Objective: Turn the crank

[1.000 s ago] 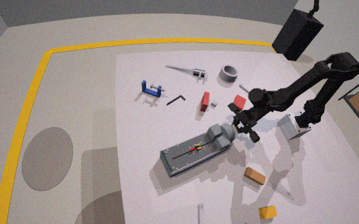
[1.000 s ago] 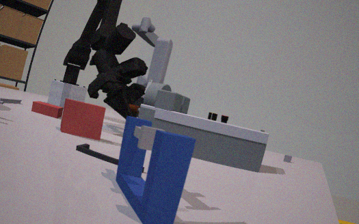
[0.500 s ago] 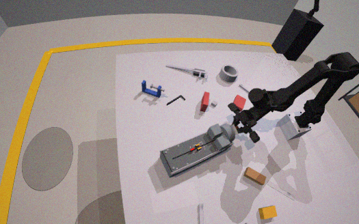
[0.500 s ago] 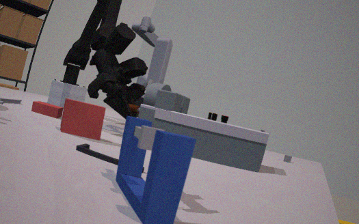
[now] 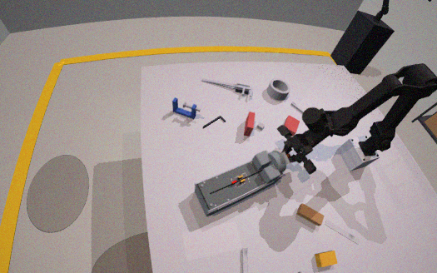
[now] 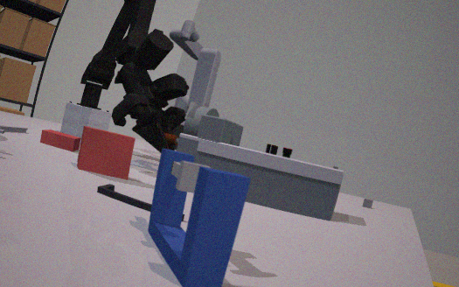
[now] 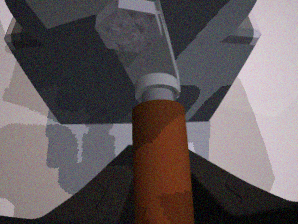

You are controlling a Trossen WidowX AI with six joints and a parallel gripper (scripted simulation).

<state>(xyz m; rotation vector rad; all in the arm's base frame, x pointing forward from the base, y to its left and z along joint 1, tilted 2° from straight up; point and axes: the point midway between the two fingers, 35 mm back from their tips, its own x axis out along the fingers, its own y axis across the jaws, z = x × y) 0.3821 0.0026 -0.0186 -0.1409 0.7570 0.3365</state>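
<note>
Now: gripper tip 2 cm past the crank handle, 1 cm to the left of it and 3 cm below it. Also, from my gripper tip: tan block: 8 cm behind, 19 cm to the left, 2 cm below; red pointer: 17 cm ahead, 7 cm to the left, 5 cm above; black hex key: 18 cm ahead, 21 cm to the right, 3 cm below.
</note>
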